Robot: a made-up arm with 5 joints. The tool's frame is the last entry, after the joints.
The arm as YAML. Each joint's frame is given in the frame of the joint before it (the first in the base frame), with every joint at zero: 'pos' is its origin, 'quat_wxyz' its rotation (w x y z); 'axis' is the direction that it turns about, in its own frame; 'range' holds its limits. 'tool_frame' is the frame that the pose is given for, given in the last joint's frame.
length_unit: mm
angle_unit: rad
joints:
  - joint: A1
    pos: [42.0, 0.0, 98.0]
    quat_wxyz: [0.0, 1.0, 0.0, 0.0]
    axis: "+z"
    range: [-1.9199, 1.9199]
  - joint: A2
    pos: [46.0, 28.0, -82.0]
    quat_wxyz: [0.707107, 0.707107, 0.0, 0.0]
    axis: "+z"
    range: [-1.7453, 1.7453]
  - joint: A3
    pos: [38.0, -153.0, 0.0]
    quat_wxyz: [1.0, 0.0, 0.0, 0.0]
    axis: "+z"
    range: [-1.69, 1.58]
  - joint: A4
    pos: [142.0, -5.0, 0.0]
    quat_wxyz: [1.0, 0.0, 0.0, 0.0]
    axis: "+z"
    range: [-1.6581, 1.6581]
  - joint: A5
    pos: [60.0, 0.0, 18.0]
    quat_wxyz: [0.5, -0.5, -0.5, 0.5]
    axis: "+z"
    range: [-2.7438, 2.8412]
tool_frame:
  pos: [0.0, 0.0, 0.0]
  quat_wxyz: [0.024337, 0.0, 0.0, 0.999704]
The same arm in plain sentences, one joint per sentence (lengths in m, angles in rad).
The arm has five revolute joints in a row. What follows holds with every joint at zero, and every direction is one of the base frame's.
The first joint is mounted 0.042 m along +x and 0.098 m along +z from the base frame's origin and turns about -z, from -1.9199 to 1.9199 rad.
The second joint is mounted 0.046 m along +x and 0.028 m along -y and 0.082 m along +z from the first joint and turns about +y, from -1.7453 to 1.7453 rad.
The third joint is mounted 0.038 m along +x and 0.153 m along +z from the second joint and turns about +y, from -1.69 to 1.58 rad.
The fourth joint is mounted 0.142 m along +x and 0.005 m along +z from the third joint and turns about +y, from -1.6581 to 1.6581 rad.
The fifth joint is mounted 0.06 m along +x and 0.018 m along +y from the fourth joint and turns about -x, from -2.7438 to 2.8412 rad.
The tool frame, which is the frame that the pose is given for, is mounted at the same point as the fifth joint; its axes are the base frame's turned by roll 1.5708, pitch -1.5221 and yaw -1.5708 rad (as in URDF: about the fixed x, then y, then z).

